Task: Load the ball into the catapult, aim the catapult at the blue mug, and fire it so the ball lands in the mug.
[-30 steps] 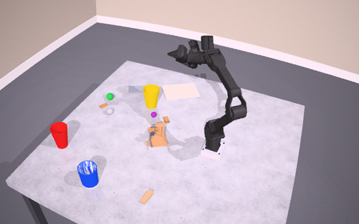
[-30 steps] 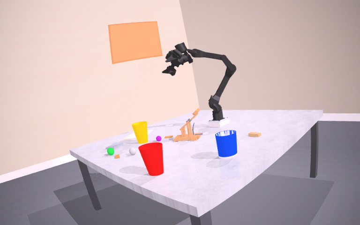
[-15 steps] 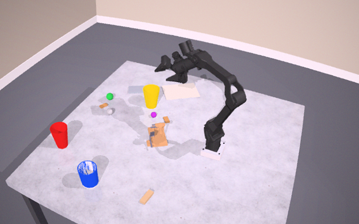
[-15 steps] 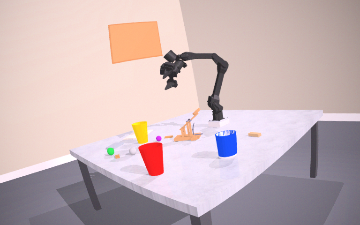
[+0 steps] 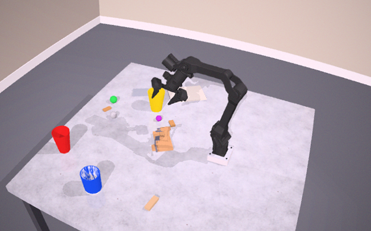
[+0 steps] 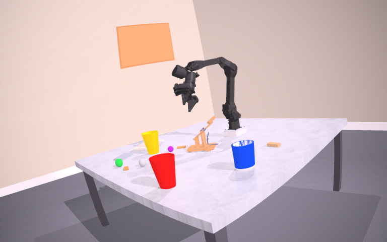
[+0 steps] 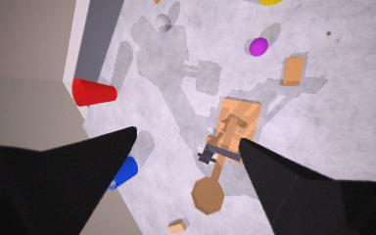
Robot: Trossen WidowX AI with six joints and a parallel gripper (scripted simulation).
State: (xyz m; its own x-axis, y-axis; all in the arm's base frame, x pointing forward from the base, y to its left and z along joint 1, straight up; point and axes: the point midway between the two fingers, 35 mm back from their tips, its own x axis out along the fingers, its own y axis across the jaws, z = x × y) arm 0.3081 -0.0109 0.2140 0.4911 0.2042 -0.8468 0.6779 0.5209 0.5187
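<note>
The wooden catapult is 150 mm below my gripper tip, 70 mm to the left of it and 40 mm behind it. From my gripper tip the other things lie so: grey ball (300 mm ahead, 200 mm below, 20 mm to the right); purple ball (210 mm below, 120 mm to the right, 70 mm ahead); yellow cup (200 mm to the right, 190 mm below, 130 mm ahead).
</note>
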